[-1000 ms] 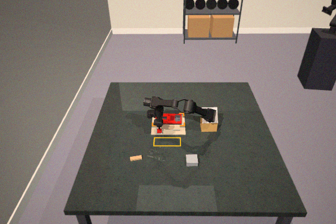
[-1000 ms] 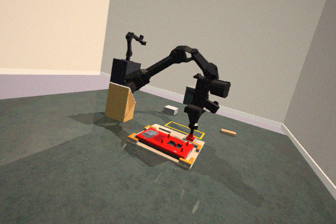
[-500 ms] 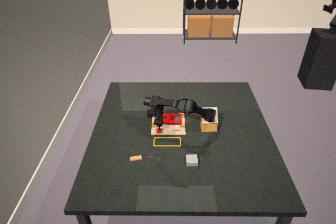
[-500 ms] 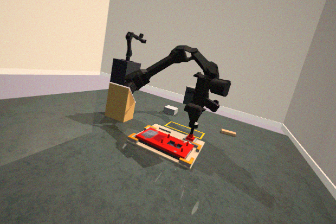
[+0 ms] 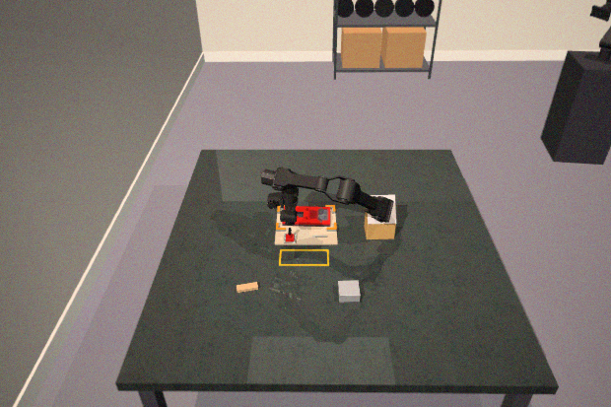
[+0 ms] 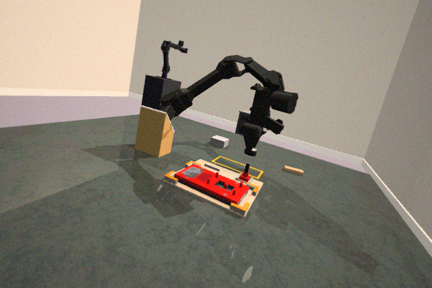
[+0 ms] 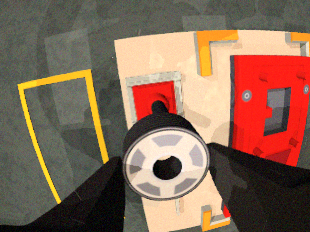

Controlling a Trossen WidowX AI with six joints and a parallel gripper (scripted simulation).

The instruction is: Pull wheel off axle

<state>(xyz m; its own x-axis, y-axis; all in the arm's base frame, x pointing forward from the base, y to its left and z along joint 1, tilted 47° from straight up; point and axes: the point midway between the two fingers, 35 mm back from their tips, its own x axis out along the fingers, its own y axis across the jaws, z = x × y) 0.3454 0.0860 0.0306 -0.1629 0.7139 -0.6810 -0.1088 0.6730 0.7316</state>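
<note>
Now: the upright axle 70 mm below my gripper tip and 10 mm to the right of it. The rest, counted from my gripper tip: small wooden block 260 mm to the left, 110 mm ahead, 100 mm below; then grey block 250 mm to the left, 250 mm behind, 90 mm below; then wheel right at my gripper tip.
</note>
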